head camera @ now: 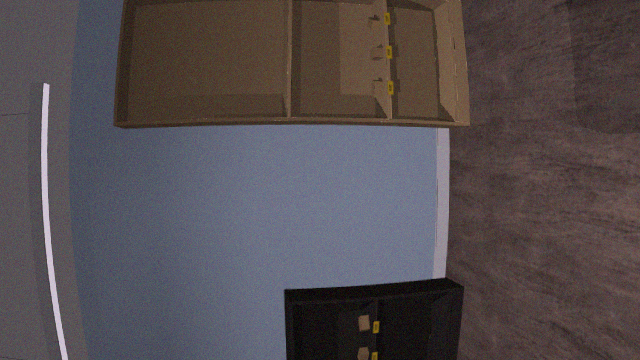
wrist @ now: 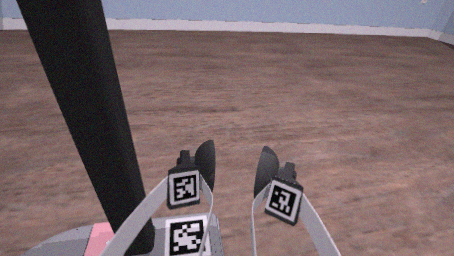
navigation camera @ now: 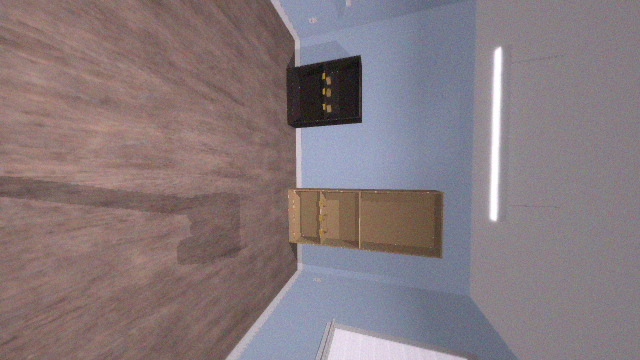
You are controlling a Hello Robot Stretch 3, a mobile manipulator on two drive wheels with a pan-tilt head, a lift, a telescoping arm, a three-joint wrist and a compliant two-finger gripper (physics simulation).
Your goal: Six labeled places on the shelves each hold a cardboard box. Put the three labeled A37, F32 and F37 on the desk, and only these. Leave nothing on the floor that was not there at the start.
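Frame: origin at the robot's base, x back, y down, z right, level; centimetres.
Seen in the pictures: gripper, fingertip midpoint: (wrist: 236, 160).
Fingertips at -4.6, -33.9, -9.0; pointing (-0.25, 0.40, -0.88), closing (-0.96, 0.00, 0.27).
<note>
A point is followed by its place in that frame, as x, y, z.
A brown shelf unit (head camera: 289, 60) @[-257.8, -105.0, 46.1] (navigation camera: 360, 220) @[-258.4, -105.9, 53.5] has three yellow labels on one board's edge, with a small tan box (head camera: 377, 52) @[-264.3, -54.9, 54.1] behind the middle label (head camera: 389, 52) @[-257.9, -49.8, 53.3] and box shapes by the other two. A lower black shelf unit (head camera: 375, 291) @[-267.6, -54.3, -83.2] (navigation camera: 327, 123) @[-271.5, -57.3, -83.3] holds three small cardboard boxes (navigation camera: 328, 80) @[-261.9, -61.2, -140.5] (navigation camera: 328, 93) @[-261.9, -61.2, -122.4] (navigation camera: 329, 108) @[-264.7, -61.9, -102.3] behind yellow labels in the navigation view; two boxes (head camera: 364, 323) @[-264.4, -61.1, -102.4] (head camera: 363, 354) @[-261.3, -61.6, -122.8] show in the head view. The labels are too small to read. The desk does not show. My gripper (wrist: 236, 160) @[-4.6, -33.9, -9.0] is open and empty above the floor, away from both units.
The head and navigation views lie sideways. Both units stand along a blue wall (head camera: 250, 200) @[-289.0, -124.1, -30.6] (navigation camera: 400, 150) @[-288.8, -158.5, -41.9], with a gap between them. Wood floor (head camera: 540, 200) @[-181.0, -0.1, -22.2] (navigation camera: 150, 125) @[-80.4, -0.1, -35.3] (wrist: 300, 100) @[-52.3, 0.0, -79.4] lies before them. A dark mast (wrist: 85, 100) @[6.4, -38.5, -11.6] stands left of my gripper. A window (navigation camera: 380, 345) @[-185.6, -129.9, 153.1] is in the side wall.
</note>
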